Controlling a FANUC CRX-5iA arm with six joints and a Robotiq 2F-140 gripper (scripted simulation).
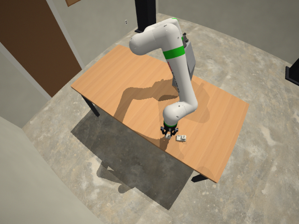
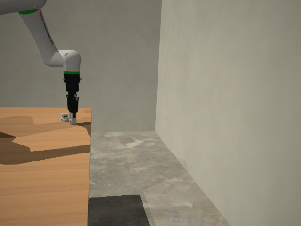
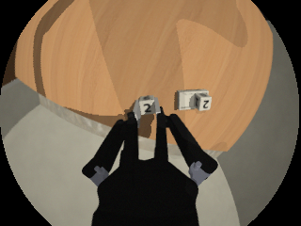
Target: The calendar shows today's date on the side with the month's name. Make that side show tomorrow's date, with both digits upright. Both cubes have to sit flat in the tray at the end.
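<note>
Right now the white date cube is 30 mm below my hand. Round my hand: calendar tray: 50 mm behind, 100 mm to the left, 30 mm below.
</note>
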